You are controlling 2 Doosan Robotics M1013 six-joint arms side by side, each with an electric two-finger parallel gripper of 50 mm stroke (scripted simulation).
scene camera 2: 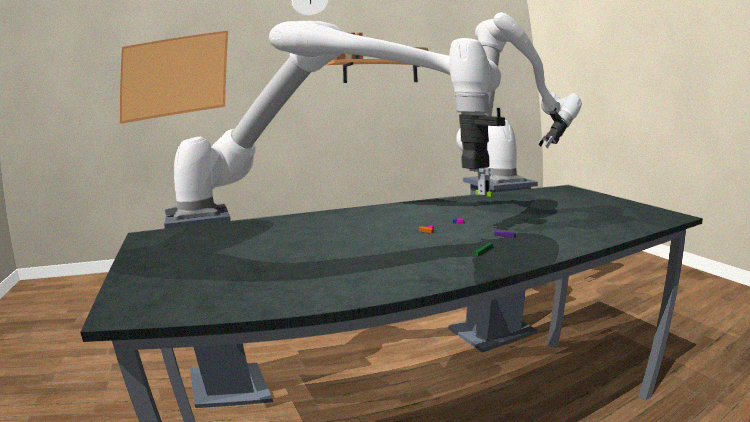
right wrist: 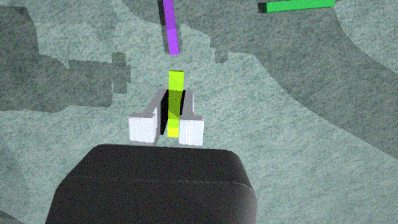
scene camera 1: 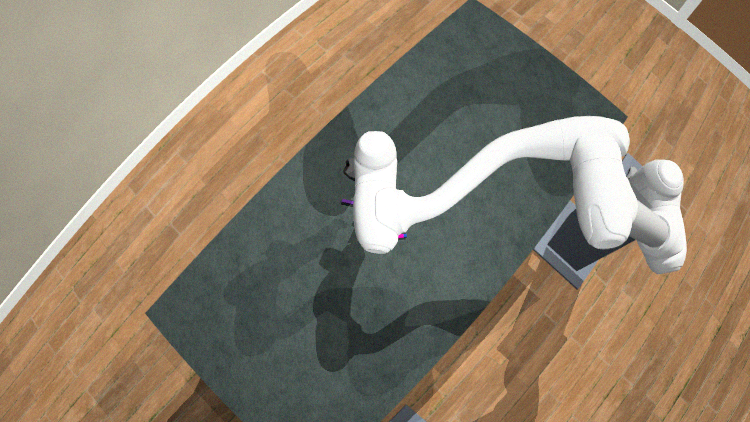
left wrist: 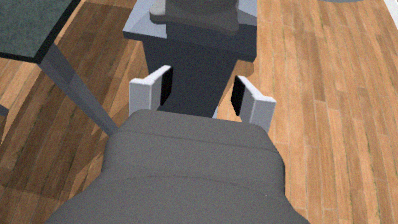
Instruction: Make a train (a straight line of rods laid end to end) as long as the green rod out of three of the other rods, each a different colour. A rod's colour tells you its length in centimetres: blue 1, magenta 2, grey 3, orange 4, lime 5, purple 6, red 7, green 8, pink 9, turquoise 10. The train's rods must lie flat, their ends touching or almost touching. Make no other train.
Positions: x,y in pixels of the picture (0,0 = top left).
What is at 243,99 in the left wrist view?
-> The left gripper.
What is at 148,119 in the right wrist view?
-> The right gripper.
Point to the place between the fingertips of the right gripper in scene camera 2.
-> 484,194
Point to a lime rod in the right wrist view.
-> At 176,77
